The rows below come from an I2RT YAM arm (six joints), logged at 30 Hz.
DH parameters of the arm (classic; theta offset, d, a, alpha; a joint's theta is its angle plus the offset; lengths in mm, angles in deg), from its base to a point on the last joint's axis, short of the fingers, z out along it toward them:
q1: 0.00 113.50 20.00 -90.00
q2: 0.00 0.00 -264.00 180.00
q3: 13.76 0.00 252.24 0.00
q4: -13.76 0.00 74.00 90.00
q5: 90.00 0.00 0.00 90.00
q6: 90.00 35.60 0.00 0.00
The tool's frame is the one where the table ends.
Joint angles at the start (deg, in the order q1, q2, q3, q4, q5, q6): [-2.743 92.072 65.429 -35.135 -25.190 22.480]
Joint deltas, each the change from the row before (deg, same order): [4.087 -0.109 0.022 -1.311 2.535 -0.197]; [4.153 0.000 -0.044 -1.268 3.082 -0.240]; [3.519 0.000 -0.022 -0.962 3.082 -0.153]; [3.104 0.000 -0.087 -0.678 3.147 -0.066]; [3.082 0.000 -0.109 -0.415 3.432 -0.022]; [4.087 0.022 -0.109 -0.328 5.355 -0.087]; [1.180 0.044 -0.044 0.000 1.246 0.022]
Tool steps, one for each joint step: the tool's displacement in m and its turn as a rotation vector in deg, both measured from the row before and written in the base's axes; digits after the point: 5 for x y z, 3 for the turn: [-0.00278 0.02175 -0.00100 -2.316 1.128 3.070]; [-0.00415 0.02139 -0.00190 -2.929 1.052 2.983]; [-0.00436 0.01748 -0.00142 -2.945 0.569 2.336]; [-0.00449 0.01486 -0.00143 -2.981 0.205 1.863]; [-0.00475 0.01433 -0.00126 -3.184 -0.239 1.720]; [-0.00669 0.01821 -0.00130 -4.865 -1.041 2.052]; [-0.00203 0.00540 -0.00050 -1.101 -0.303 0.674]
